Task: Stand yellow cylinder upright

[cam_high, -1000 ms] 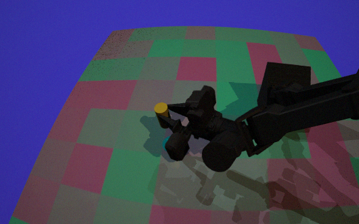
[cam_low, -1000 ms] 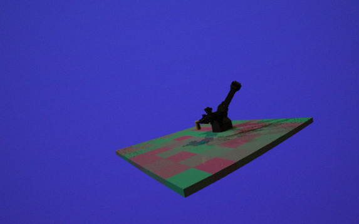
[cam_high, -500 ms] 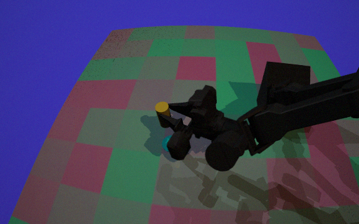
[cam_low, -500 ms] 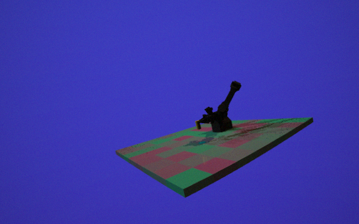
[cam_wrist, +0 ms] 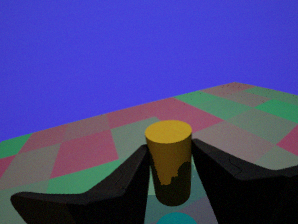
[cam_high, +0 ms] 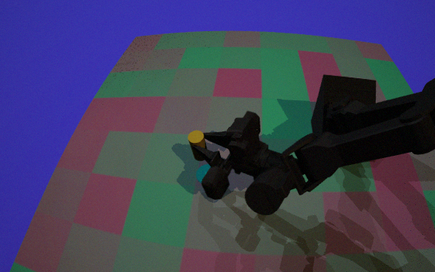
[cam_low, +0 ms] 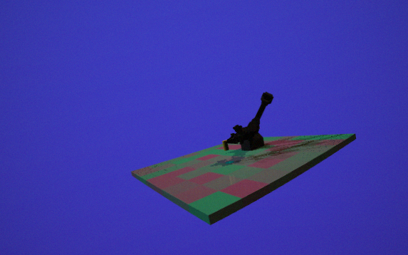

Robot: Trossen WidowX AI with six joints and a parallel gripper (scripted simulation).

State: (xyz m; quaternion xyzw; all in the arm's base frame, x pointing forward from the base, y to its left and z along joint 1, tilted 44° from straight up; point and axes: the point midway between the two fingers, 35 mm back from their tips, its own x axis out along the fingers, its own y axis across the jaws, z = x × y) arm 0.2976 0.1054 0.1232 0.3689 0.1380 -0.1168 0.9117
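Now: the cyan circle 140 mm below my gripper tip. Also, from my gripper tip: yellow tall cylinder 20 mm below.
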